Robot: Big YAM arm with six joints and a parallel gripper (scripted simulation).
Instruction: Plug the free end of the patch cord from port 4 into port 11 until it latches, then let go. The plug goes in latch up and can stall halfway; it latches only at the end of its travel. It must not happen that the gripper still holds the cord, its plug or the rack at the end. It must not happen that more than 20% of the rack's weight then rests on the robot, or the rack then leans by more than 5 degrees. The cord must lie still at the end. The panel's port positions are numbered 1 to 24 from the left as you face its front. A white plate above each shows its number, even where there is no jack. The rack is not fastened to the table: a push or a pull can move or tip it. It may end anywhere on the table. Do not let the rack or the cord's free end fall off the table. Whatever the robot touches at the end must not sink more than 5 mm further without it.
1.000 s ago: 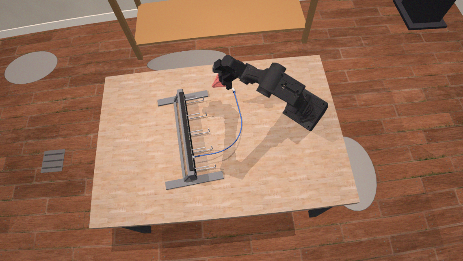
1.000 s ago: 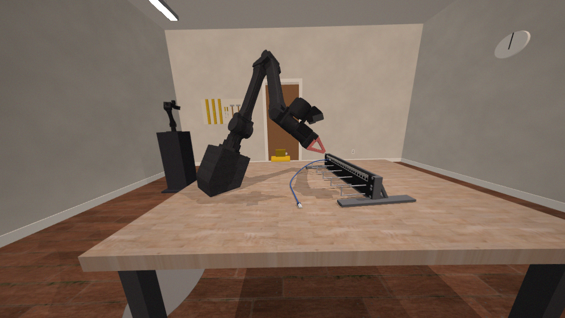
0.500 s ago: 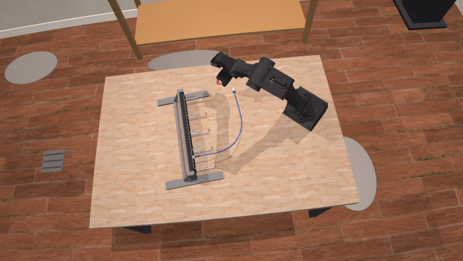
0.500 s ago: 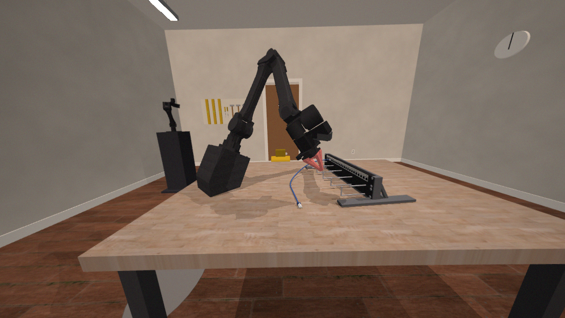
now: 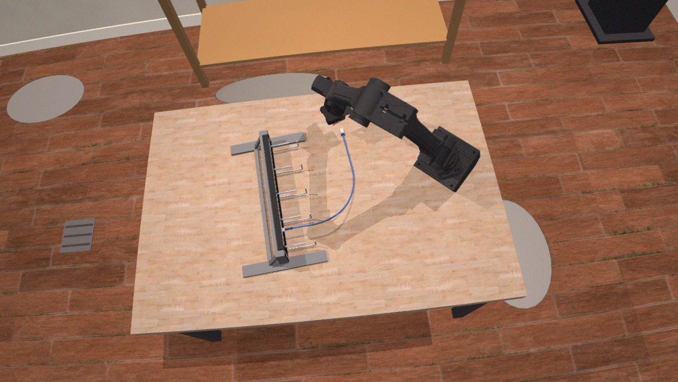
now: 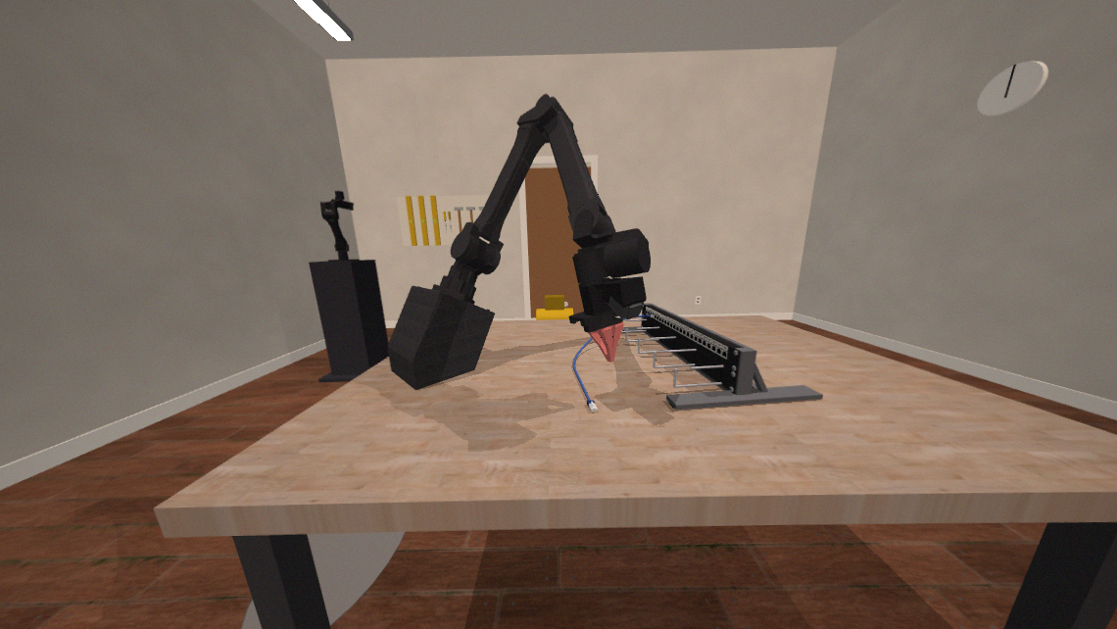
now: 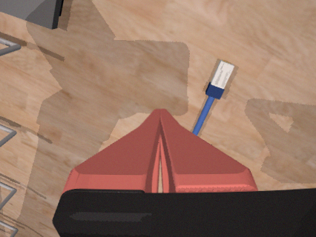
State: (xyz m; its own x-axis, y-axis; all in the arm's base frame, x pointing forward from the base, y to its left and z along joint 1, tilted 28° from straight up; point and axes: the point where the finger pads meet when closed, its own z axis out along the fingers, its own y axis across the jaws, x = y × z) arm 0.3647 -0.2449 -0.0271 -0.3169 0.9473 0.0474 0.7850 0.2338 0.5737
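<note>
The white plug lies 90 mm below my hand, 30 mm behind it and 20 mm to the right of it.
</note>
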